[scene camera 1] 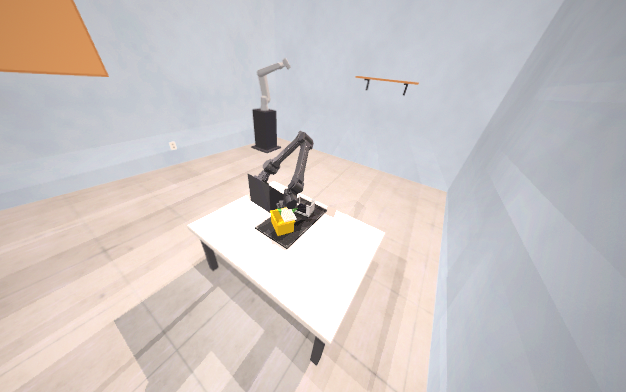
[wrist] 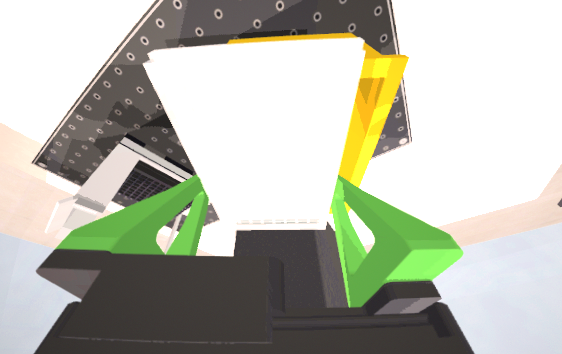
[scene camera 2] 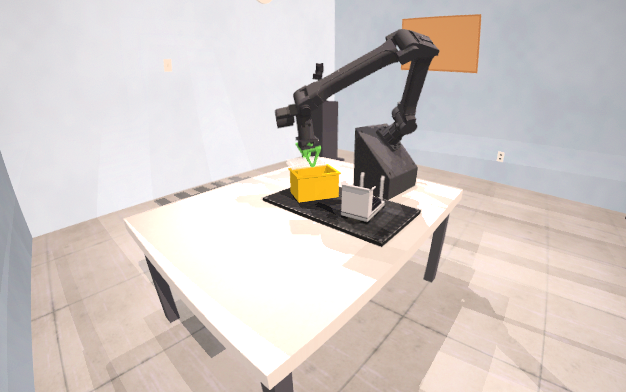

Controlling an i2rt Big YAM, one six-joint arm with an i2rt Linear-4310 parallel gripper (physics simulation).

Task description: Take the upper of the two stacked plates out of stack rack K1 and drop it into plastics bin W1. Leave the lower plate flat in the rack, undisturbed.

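Places are measured from the arm's base along level axes (x up, y left, z back), in centimetres.
Where they show: gripper, fingertip midpoint: (scene camera 1: 286, 213) (wrist: 270, 178) (scene camera 2: 310, 163); arm's base at its link origin: (scene camera 1: 261, 181) (scene camera 2: 387, 139).
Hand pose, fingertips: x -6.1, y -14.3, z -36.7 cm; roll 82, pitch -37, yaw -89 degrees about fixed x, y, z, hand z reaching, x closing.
Each offset is from my fingertips to the top centre of the thing. "spot": to the spot under its first point. Level surfaces: height alone.
My gripper (scene camera 1: 286, 210) (scene camera 2: 309, 154) (wrist: 270, 178), with green fingers, is shut on a white plate @(dx +1.7, dy -0.9, dz -1.4 cm) (scene camera 1: 288, 215) (scene camera 2: 299, 163) (wrist: 265, 125). The plate is above the yellow plastics bin W1 @(dx -3.4, dy -0.8, dz +3.1 cm) (scene camera 1: 283, 228) (scene camera 2: 315, 186) (wrist: 364, 135) near rim height and hides most of it in the wrist view. The bin shows along the plate's right side and top edge there. The light grey stack rack K1 @(dx -1.4, dy +23.2, dz +0.4 cm) (scene camera 1: 310, 209) (scene camera 2: 356, 201) (wrist: 104, 175) stands apart from the bin. A dark gridded piece @(dx -9.4, dy +23.3, dz -0.3 cm) (wrist: 145, 182), seemingly the lower plate, lies flat in it.
Bin and rack stand on a black perforated board (scene camera 1: 288, 241) (scene camera 2: 382, 235) on the white table @(dx -14.6 cm) (scene camera 1: 320, 280) (scene camera 2: 225, 280). The arm's dark base block (scene camera 1: 260, 193) (scene camera 2: 390, 167) stands behind the board. Thin upright posts @(spot: dx -5.2, dy +26.8, dz +6.6 cm) (scene camera 2: 382, 187) rise from the rack.
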